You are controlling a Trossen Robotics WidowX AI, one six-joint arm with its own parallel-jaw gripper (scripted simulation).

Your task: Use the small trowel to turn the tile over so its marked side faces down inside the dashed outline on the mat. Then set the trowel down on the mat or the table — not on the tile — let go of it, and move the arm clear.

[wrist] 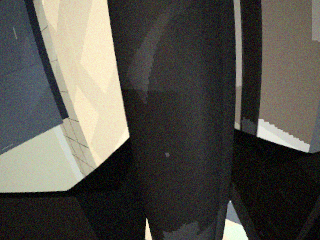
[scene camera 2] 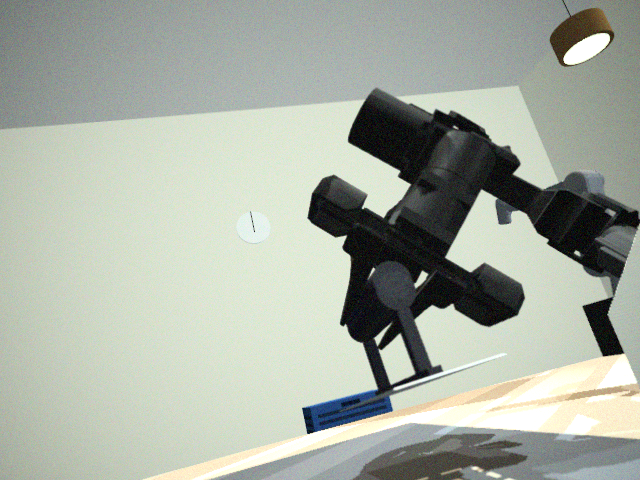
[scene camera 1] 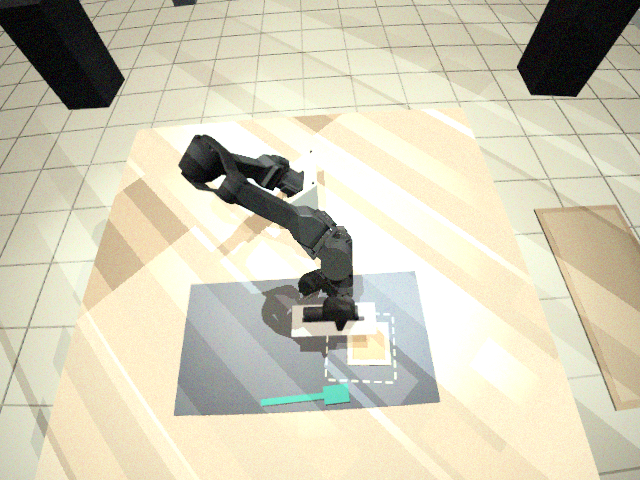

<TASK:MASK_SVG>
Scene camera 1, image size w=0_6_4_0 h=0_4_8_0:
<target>gripper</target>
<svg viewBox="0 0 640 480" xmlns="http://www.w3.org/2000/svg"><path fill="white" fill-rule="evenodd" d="M353 262L350 275L343 280L334 281L328 279L320 268L302 275L298 282L299 293L302 293L304 296L308 296L321 289L322 293L327 293L329 297L323 303L323 318L334 319L338 331L344 329L348 319L355 318L355 301L352 299Z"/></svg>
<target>trowel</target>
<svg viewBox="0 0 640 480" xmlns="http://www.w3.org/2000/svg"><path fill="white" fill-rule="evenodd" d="M375 303L355 304L355 318L348 319L342 331L337 330L334 319L323 318L323 305L292 306L291 337L376 334Z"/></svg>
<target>tile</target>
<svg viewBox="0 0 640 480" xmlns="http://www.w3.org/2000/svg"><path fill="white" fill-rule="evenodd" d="M387 322L376 322L376 334L347 335L348 365L391 366Z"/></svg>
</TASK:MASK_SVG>
